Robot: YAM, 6 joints.
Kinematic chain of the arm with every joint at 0, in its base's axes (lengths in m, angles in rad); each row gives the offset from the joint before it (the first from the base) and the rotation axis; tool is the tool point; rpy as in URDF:
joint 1: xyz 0 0 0.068 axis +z
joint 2: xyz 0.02 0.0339 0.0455 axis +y
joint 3: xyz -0.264 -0.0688 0 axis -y
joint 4: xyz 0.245 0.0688 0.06 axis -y
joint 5: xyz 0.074 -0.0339 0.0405 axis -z
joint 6: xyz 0.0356 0 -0.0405 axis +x
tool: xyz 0 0 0 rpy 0 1.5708 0
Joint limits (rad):
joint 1: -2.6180..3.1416
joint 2: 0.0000..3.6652
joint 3: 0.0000..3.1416
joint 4: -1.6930..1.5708
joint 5: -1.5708..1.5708
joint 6: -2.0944..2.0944
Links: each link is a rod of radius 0.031 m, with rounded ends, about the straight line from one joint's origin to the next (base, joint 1, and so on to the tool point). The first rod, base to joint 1, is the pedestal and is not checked.
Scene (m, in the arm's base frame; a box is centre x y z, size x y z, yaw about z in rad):
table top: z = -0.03
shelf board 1: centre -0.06 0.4 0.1 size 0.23 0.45 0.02 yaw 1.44
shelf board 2: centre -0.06 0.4 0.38 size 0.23 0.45 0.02 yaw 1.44
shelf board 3: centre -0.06 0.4 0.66 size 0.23 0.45 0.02 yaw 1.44
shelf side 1: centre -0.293 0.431 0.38 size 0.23 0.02 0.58 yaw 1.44
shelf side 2: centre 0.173 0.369 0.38 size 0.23 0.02 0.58 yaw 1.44
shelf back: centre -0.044 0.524 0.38 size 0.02 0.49 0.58 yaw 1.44
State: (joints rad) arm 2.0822 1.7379 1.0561 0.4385 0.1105 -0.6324
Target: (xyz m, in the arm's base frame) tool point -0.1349 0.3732 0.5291
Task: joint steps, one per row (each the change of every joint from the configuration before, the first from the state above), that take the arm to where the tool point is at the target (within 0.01 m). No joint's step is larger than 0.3 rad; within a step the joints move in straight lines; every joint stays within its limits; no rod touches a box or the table.
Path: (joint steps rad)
1: 0.1470 -0.2031 -0.1837 -0.0433 -0.0139 0.0000
2: 0.1469 -0.2032 -0.1838 -0.0433 -0.0140 0.0000
3: -0.0495 -0.0230 0.2454 0.0417 -0.0040 0.0000
4: -0.0495 -0.0230 0.2453 0.0417 -0.0040 0.0000
5: -0.0496 -0.0230 0.2453 0.0417 -0.0040 0.0000
6: -0.1503 0.2595 0.2397 0.0355 0.0158 0.0000
7: -0.1504 0.2595 0.2397 0.0354 0.0158 0.0000

